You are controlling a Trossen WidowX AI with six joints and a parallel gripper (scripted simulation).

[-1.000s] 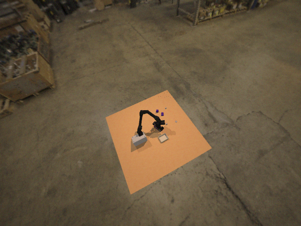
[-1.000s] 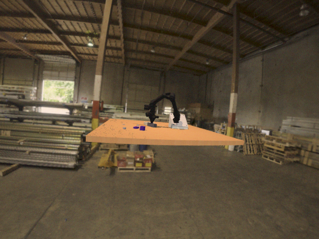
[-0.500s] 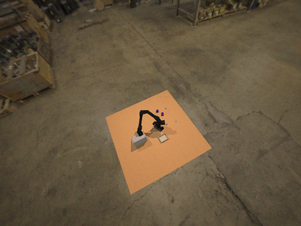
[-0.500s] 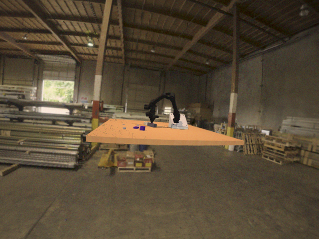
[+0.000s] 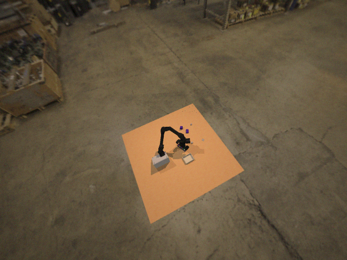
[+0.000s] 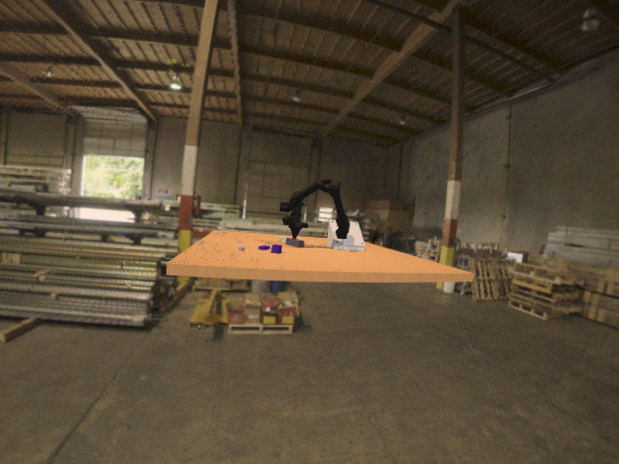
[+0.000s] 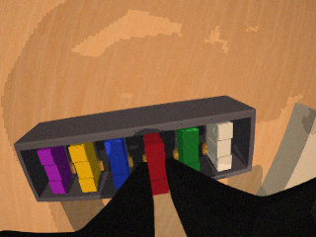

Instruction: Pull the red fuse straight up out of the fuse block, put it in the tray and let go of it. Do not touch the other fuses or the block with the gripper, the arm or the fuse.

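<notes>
My gripper tip is 170 mm to the left of the tray, 40 mm above it and 10 mm past it. The rest, counted from my gripper tip: red fuse (10 mm below).
</notes>
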